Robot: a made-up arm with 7 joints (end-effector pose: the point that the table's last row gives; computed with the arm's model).
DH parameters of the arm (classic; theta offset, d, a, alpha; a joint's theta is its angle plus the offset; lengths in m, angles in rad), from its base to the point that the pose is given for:
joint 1: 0 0.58 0.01 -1.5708
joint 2: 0 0.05 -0.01 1.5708
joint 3: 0 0.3 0.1 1.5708
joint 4: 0 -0.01 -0.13 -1.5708
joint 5: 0 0.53 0 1.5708
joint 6: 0 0.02 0.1 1.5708
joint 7: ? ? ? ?
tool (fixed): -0.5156 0.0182 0 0
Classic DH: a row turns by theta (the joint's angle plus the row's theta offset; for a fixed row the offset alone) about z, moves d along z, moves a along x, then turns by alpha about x.
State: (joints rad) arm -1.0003 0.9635 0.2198 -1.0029 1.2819 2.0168 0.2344
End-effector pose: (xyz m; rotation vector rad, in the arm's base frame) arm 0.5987 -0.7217 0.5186 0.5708 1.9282 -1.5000
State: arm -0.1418 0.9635 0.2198 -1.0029 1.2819 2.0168 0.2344
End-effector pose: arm 0.9375 -0.0186 0.5186 -0.2575 1.8086 -0.9285
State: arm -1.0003 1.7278 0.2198 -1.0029 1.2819 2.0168 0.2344
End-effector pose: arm 0.4374 -0.4704 -0.1015 0.5520 2.7582 -1.0254
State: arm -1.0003 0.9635 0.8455 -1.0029 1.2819 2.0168 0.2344
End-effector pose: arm 0.8314 -0.4716 0.6406 0.5769 1.7832 -0.8153
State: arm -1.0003 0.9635 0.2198 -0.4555 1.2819 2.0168 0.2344
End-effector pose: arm 0.5430 -0.7521 0.8603 0.6881 1.3005 -1.6737
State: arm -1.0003 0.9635 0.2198 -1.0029 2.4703 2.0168 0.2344
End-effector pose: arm 0.6542 -0.6522 0.4902 1.7088 1.6959 -0.4950
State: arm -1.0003 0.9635 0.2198 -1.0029 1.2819 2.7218 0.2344
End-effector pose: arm 0.5192 -0.7169 0.5474 1.0820 1.7125 -2.1744
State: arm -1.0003 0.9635 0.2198 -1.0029 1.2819 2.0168 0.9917
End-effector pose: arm 0.5881 -0.6925 0.5228 0.8835 2.6796 -1.0250
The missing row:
joint 7: 1.2258 -0.0078 0.0384 1.6913
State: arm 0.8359 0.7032 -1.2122 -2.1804 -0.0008 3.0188 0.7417
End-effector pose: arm 0.6189 -0.2032 0.6077 -1.0790 0.3826 -2.6714
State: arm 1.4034 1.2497 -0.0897 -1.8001 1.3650 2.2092 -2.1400
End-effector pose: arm 0.1619 0.5221 0.0030 -0.7695 -0.2473 0.7166
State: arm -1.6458 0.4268 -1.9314 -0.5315 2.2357 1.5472 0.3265
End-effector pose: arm -0.3221 -0.2686 1.4404 -0.6645 -0.2303 2.6452
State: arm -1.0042 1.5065 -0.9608 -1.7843 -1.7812 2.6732 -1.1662
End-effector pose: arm -0.1981 -0.5083 0.0996 -1.4176 0.3883 1.0777
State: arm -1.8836 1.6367 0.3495 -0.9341 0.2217 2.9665 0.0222
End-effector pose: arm -0.1327 -0.8006 0.1464 -0.2097 -1.3591 2.2912
